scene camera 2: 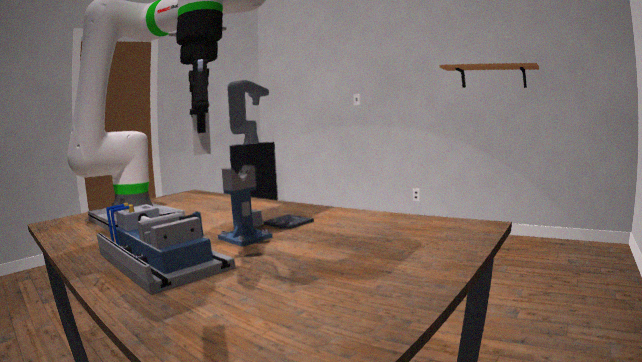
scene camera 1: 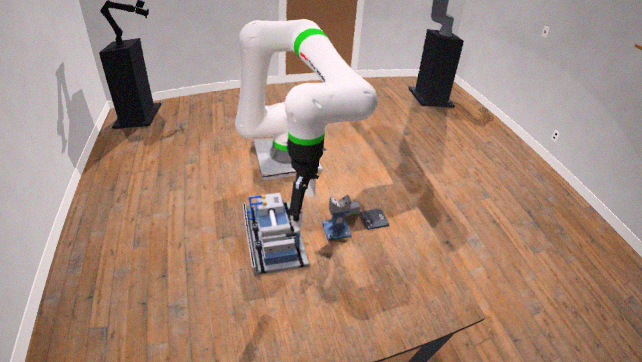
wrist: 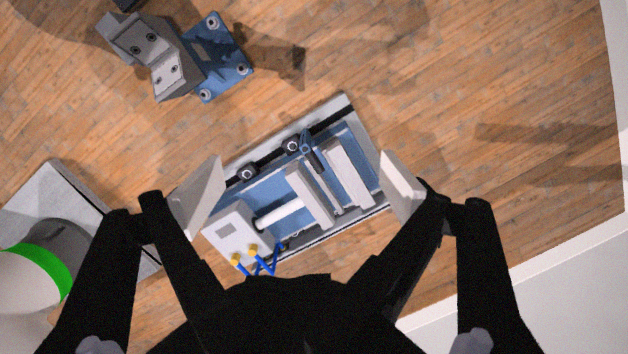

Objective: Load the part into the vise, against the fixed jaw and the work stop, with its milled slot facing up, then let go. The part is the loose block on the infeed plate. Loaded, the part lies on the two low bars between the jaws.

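Places are measured from the arm's base along level axes (x right, y back, z down), in metres.
Pixels of known places: gripper, fingertip midpoint: (scene camera 2: 200,152) (scene camera 1: 303,210) (wrist: 301,169); arm's base, origin of the base link: (scene camera 1: 285,154) (wrist: 69,250).
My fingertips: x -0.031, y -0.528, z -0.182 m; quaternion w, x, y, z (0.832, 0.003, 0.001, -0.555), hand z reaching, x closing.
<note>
Ahead of a thing's pixels: the offset from my fingertips to its top centre. "pt": to the spot under its first point.
A grey block @(dx -0.204, dy +0.173, dz +0.171 m) (scene camera 1: 353,207) (scene camera 2: 257,218) (wrist: 106,31) lies between the V-block stand and the dark infeed plate @(dx -0.290, dy +0.126, dz +0.199 m) (scene camera 1: 371,221) (scene camera 2: 295,223). The stand partly hides it, and its slot and contact with the plate cannot be made out. The vise @(dx +0.100, dy +0.066, dz +0.108 m) (scene camera 1: 280,258) (scene camera 2: 182,255) has a fixed jaw (scene camera 2: 175,233) (wrist: 349,175) and a moving jaw (wrist: 310,197), with no block between them in the wrist view. The work stop @(dx +0.040, dy +0.004, dz +0.112 m) (wrist: 312,156) is at the jaws' upper side there. My gripper (scene camera 1: 296,219) (scene camera 2: 202,142) (wrist: 301,169) is open and empty, high above the vise area.
The blue stand (scene camera 1: 336,230) (scene camera 2: 243,210) (wrist: 217,57) with its raised V-block @(pt dx -0.136, dy +0.090, dz +0.076 m) (scene camera 1: 340,204) (scene camera 2: 239,180) (wrist: 150,50) stands beside the vise. Blue hoses @(pt dx +0.177, dy +0.166, dz +0.112 m) (scene camera 1: 252,200) (scene camera 2: 111,222) (wrist: 262,262) rise at the vise's actuator end. The robot's base plate (scene camera 1: 275,167) (wrist: 47,182) lies behind.
</note>
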